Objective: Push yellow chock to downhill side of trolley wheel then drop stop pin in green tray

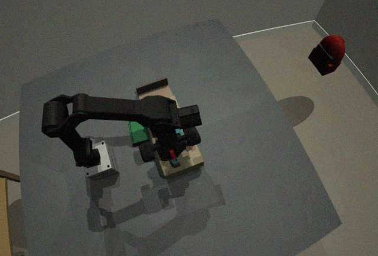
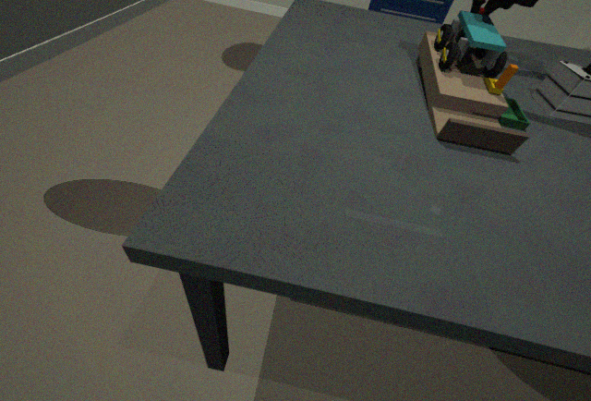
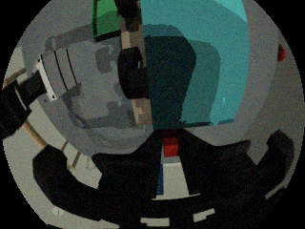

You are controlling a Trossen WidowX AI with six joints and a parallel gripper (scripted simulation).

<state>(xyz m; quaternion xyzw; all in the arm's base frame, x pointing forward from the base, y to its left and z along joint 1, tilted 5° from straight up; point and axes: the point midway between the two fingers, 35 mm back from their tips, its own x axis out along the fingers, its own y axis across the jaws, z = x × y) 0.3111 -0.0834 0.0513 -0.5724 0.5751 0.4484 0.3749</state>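
My gripper tip is now 210 mm to the right of the yellow chock, 50 mm above it and 40 mm past it. Also, from my gripper tip: teal-topped trolley 110 mm to the left, 20 mm below, 10 mm ahead; tan ramp 120 mm to the left, 90 mm below, 10 mm ahead; red-headed stop pin right at my gripper tip.
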